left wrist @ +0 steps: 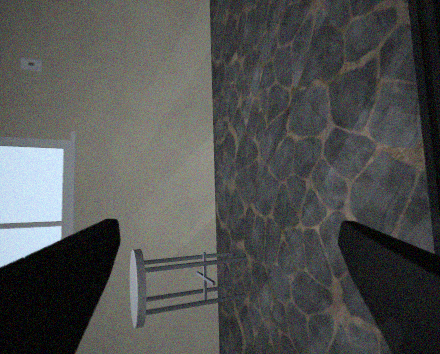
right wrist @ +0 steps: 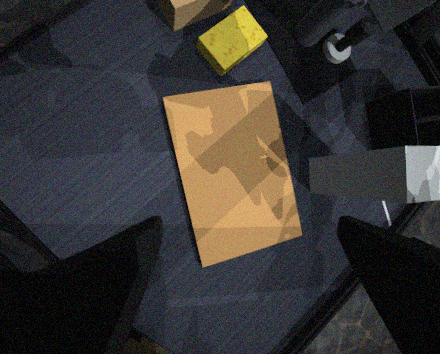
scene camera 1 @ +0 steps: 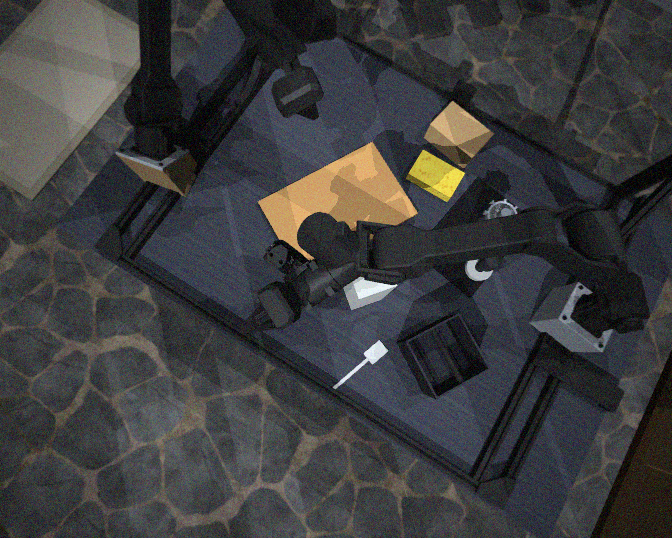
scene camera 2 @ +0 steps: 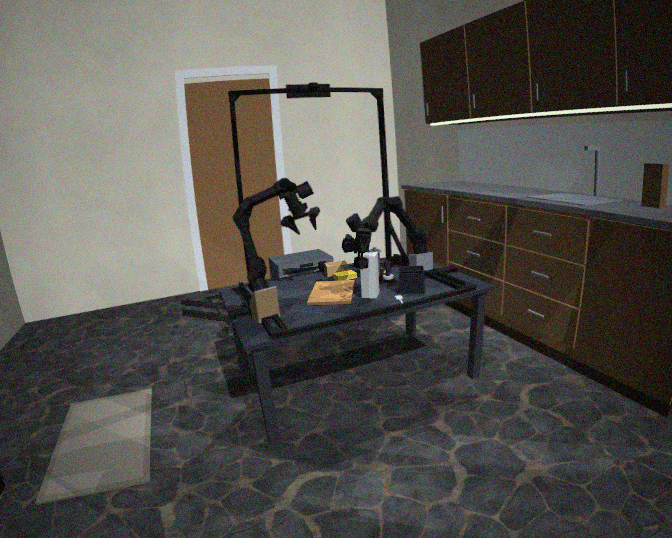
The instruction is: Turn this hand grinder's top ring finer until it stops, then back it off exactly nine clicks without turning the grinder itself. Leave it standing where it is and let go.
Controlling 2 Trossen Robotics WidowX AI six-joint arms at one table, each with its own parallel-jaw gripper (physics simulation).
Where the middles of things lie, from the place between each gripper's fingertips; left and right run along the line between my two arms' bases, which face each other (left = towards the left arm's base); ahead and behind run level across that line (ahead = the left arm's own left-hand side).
Scene:
My right gripper is now 5 cm short of the orange board (scene camera 1: 359,186), 8 cm to the right of it and 30 cm above it. Round my right hand: white block (scene camera 1: 360,292) (20 cm ahead, 19 cm to the left, 21 cm below); tan box (scene camera 1: 459,136) (21 cm behind, 28 cm to the left, 28 cm below); black tray (scene camera 1: 443,356) (28 cm ahead, 39 cm to the left, 26 cm below).
Now: left hand 15 cm to the right of the white block, 15 cm past it and 13 cm above it. The rest, counted from my left hand: tan box 56 cm behind, 23 cm to the left, 20 cm below; black tray 34 cm to the left, 18 cm below, 8 cm behind; orange board 31 cm behind, 22 cm below, 4 cm to the left.

